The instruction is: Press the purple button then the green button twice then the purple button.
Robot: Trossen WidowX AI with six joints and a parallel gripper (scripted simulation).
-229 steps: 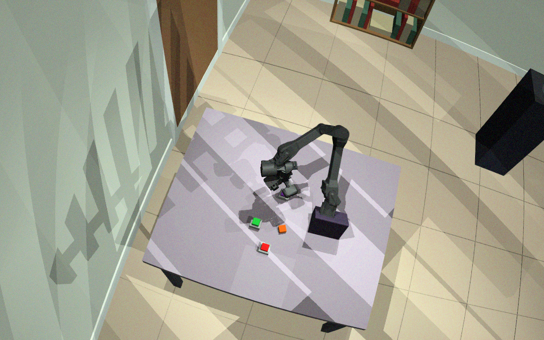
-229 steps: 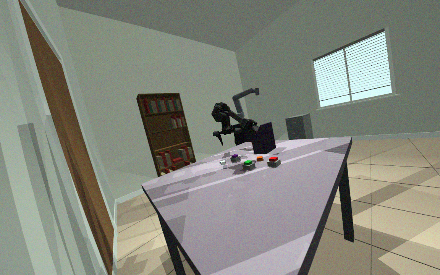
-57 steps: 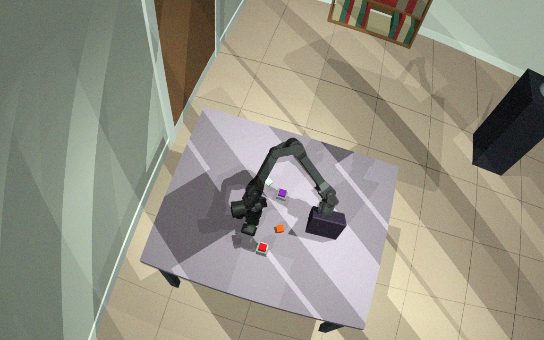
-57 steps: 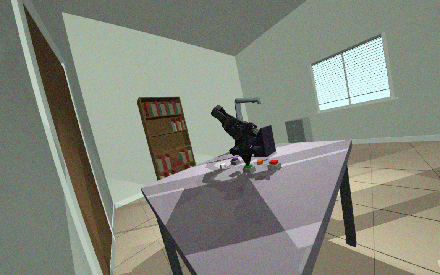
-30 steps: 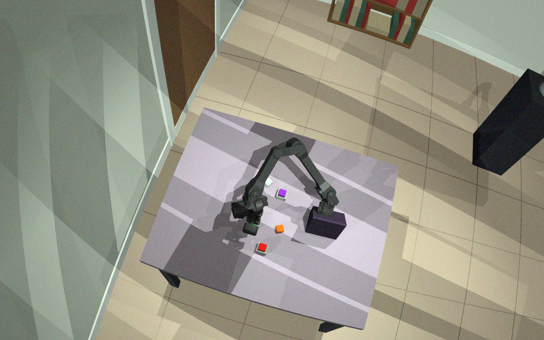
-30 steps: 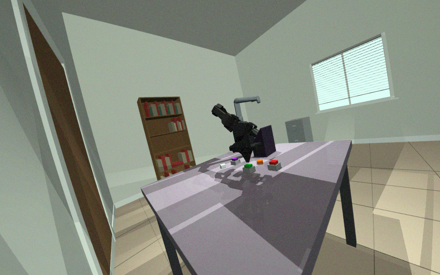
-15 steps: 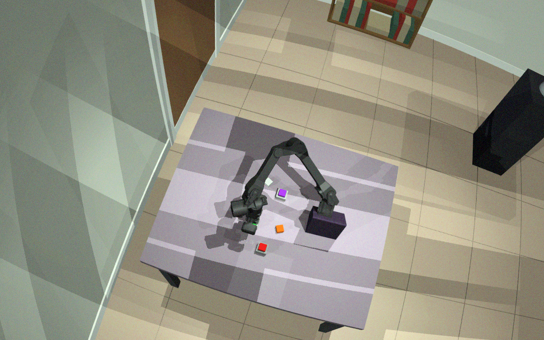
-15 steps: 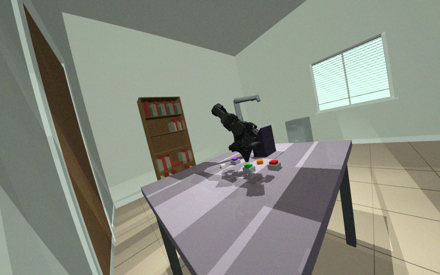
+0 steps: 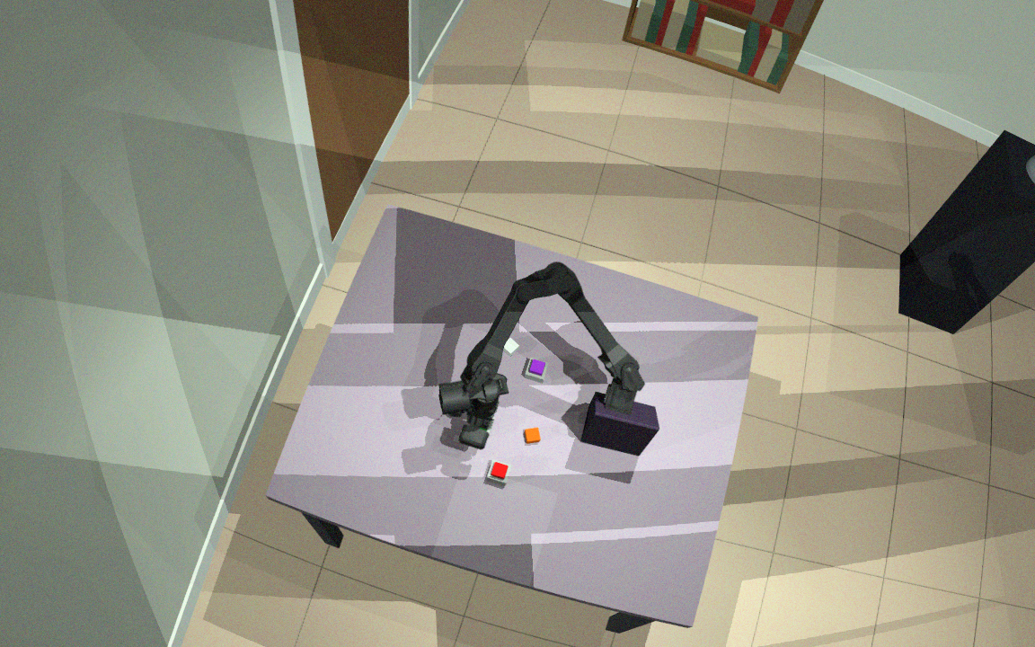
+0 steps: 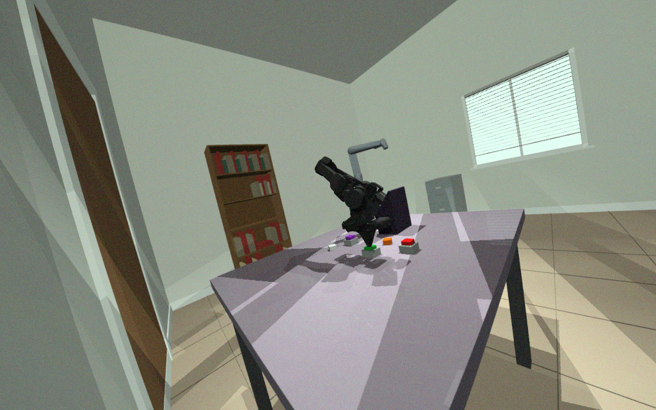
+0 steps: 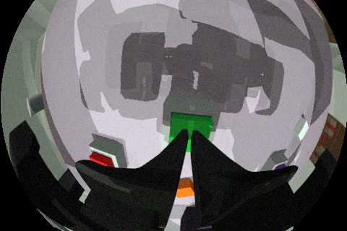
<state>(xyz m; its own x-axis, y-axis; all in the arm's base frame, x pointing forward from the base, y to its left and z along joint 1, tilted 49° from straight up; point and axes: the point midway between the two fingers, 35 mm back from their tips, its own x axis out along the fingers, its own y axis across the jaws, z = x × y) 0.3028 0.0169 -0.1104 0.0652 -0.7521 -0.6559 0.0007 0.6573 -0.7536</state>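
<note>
Now: the green button 1 cm below my gripper tip. Round my gripper tip: red button: 8 cm behind, 10 cm to the left; then purple button: 9 cm behind, 18 cm to the right; then orange block: 13 cm behind, 1 cm to the right, 3 cm below.
</note>
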